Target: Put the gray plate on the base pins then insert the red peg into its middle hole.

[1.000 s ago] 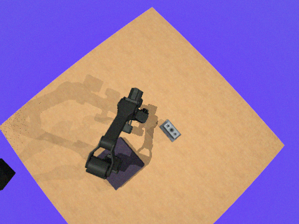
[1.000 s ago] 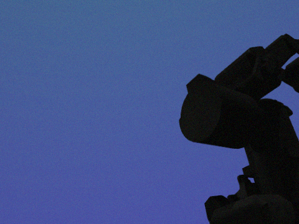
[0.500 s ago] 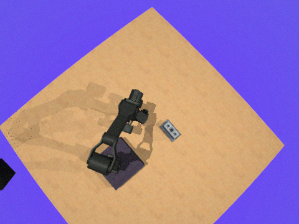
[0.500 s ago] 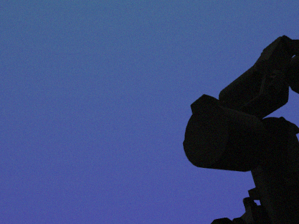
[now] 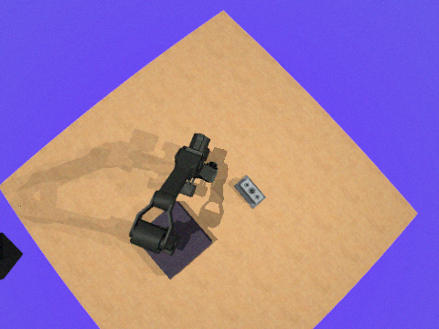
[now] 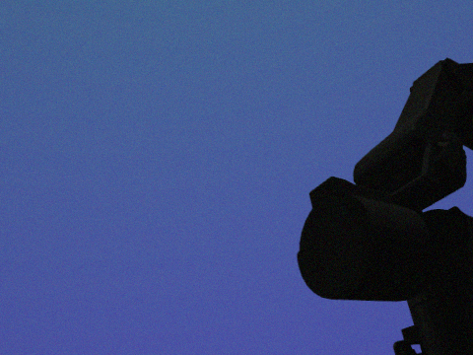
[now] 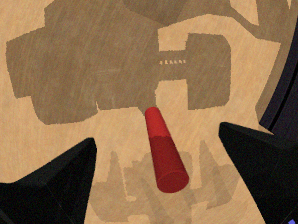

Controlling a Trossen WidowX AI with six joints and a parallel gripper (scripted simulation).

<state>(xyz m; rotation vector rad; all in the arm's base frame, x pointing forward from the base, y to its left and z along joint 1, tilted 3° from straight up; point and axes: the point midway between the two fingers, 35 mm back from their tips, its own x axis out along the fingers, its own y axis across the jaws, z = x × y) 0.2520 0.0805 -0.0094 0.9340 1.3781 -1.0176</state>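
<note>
Right now my gripper tip is right at the red peg. From my gripper tip the other things lie so: gray plate (80 mm ahead, 220 mm to the right); then base (80 mm ahead, 220 mm to the right, 30 mm below).
</note>
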